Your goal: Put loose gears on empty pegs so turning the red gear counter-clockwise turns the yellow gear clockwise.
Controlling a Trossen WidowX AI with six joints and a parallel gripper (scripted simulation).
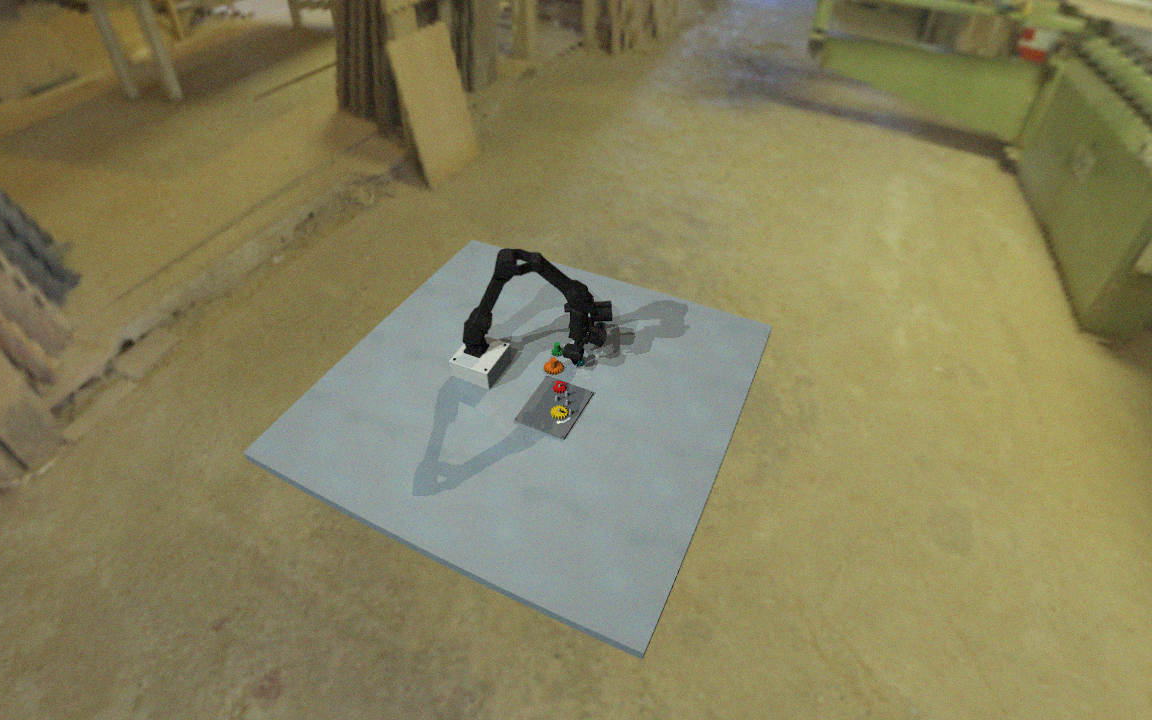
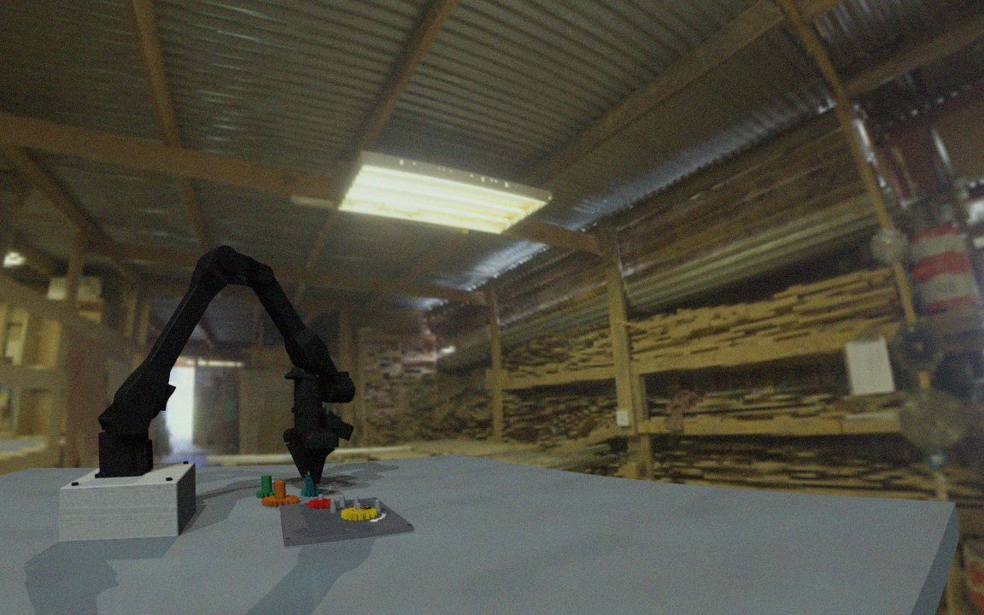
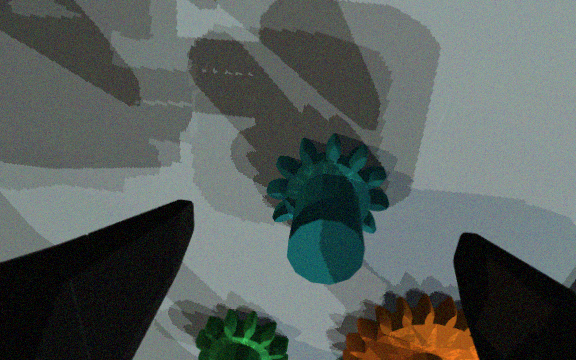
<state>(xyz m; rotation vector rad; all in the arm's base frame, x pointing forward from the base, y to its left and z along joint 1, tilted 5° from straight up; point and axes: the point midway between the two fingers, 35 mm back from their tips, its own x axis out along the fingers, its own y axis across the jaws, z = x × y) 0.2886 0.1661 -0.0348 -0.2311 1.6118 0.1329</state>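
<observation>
Right now the red gear is 15 cm to the right of my gripper tip, 1 cm below it and 1 cm ahead of it. The rest, counted from my gripper tip: teal gear 1 cm below; then green gear 9 cm behind, 1 cm to the left, 1 cm below; then orange gear 6 cm to the right, 6 cm behind, 1 cm below.
</observation>
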